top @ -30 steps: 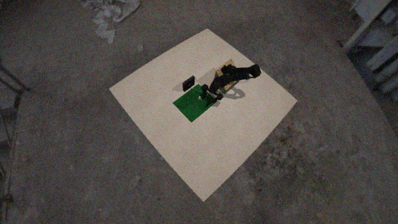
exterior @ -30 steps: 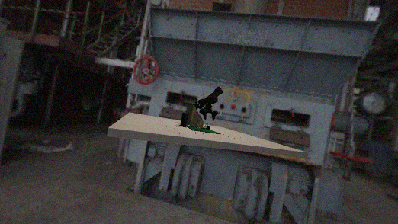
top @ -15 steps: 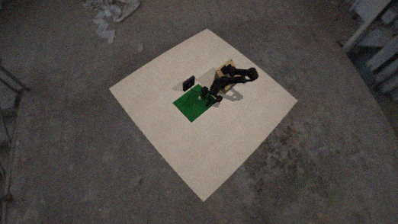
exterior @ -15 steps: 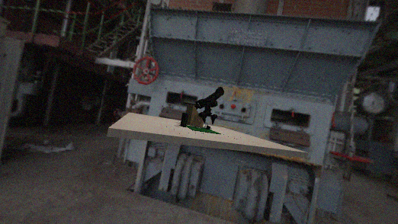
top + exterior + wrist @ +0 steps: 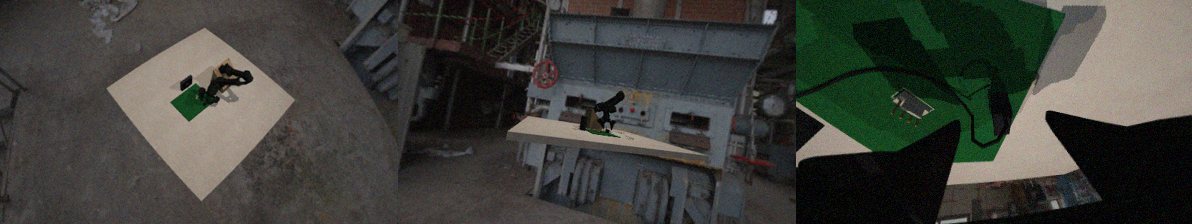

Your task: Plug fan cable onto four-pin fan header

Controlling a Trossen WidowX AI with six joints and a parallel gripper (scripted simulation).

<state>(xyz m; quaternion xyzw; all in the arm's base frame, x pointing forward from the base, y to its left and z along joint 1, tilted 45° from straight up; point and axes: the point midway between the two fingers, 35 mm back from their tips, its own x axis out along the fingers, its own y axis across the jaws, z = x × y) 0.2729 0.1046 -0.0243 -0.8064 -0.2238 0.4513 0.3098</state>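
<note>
The black plug is 1 cm ahead of my gripper tip and 1 cm below it. Also, from my gripper tip: black fan: 2 cm behind, 24 cm to the right, 3 cm above; then green board: 5 cm ahead, 10 cm to the right, 4 cm below.
</note>
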